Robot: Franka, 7 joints.
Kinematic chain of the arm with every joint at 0, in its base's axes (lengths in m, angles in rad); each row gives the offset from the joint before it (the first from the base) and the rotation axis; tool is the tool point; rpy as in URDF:
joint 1: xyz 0 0 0.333 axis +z
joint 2: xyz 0 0 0 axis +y
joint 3: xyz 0 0 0.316 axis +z
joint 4: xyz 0.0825 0 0 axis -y
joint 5: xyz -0.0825 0 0.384 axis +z
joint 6: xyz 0 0 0 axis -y
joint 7: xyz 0.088 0 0 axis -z
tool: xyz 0 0 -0.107 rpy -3.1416 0 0
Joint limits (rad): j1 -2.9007..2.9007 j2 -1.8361..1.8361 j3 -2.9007..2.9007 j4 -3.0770..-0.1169 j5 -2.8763..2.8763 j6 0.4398..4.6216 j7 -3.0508..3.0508
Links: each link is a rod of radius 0.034 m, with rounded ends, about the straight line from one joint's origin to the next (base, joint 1, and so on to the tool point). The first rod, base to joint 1, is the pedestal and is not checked.
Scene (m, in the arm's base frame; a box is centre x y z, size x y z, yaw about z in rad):
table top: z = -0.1
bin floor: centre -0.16 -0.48 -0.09 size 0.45 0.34 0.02 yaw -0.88
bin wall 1: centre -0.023 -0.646 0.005 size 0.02 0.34 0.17 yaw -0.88
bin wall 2: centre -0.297 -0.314 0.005 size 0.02 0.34 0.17 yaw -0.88
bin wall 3: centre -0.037 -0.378 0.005 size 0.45 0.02 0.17 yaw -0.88
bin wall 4: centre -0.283 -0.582 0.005 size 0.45 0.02 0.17 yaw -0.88
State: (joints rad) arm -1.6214 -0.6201 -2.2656 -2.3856 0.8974 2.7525 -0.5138
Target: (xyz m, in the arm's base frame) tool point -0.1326 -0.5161 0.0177
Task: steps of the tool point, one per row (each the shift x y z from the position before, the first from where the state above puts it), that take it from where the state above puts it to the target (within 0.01 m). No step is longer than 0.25 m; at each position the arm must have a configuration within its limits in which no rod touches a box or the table.
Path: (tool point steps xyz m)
1: -0.1016 -0.1914 -0.0147
2: -0.0161 -0.2121 0.0059
3: 0.0646 -0.1943 0.0245
4: 0.1248 -0.1474 0.0397
5: 0.1556 -0.0863 0.0495
6: -0.0020 -0.0121 -0.1111
7: 0.0020 0.0121 -0.1148

